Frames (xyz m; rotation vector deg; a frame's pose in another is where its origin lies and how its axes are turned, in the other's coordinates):
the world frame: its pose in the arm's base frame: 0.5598 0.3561 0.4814 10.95 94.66 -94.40
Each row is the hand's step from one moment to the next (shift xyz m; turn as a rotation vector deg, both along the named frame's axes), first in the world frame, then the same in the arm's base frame.
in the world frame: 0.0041 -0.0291 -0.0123 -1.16 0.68 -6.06
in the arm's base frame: -0.0254 0.0051 0.0186 -1.27 6.03 -0.70
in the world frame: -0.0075 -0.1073 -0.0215 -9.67 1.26 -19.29
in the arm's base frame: -0.0683 0.0065 0.0856 -0.51 21.51 2.08
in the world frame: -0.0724 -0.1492 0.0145 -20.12 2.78 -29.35
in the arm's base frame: -0.0344 -0.0057 0.1628 3.45 35.06 5.75
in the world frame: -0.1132 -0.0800 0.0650 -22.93 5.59 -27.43
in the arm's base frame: 0.0559 -0.0243 0.1404 7.86 34.89 5.52
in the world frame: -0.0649 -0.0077 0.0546 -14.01 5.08 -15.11
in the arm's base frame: 0.0622 -0.0239 0.0531 6.48 20.08 2.31
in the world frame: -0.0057 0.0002 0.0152 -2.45 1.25 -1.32
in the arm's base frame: 0.0102 -0.0113 0.0055 1.89 2.37 0.31
